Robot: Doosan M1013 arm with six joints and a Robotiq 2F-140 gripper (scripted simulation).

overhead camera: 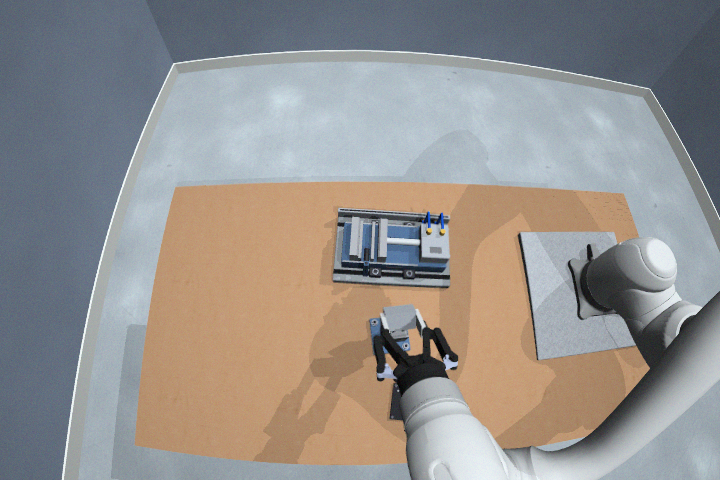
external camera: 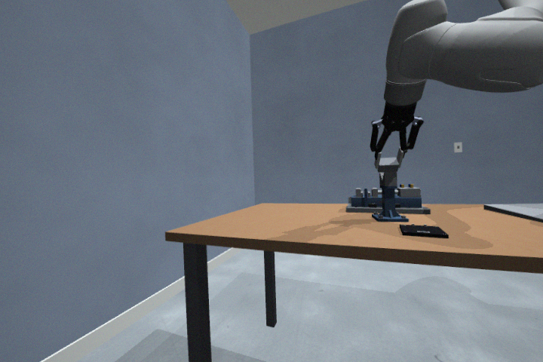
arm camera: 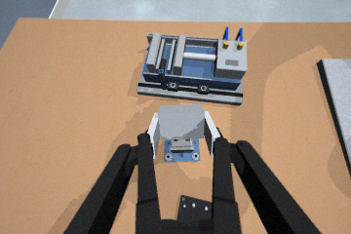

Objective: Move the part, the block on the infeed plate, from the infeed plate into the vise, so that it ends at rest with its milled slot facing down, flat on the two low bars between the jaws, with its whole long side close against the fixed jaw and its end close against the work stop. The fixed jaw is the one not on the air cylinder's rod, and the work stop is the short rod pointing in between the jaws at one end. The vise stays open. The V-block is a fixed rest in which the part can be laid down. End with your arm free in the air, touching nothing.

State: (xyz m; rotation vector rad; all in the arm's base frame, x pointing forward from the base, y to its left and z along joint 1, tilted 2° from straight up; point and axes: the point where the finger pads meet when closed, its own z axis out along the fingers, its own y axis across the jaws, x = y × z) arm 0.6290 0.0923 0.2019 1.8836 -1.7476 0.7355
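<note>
The part lies 20 mm to the right of my hand and 20 mm below it. The rest, counted from my hand: work stop: 190 mm to the right, 120 mm below, 60 mm ahead; V-block post: 150 mm below, 10 mm to the right; black infeed plate: 200 mm below, 160 mm to the left, 40 mm behind.
</note>
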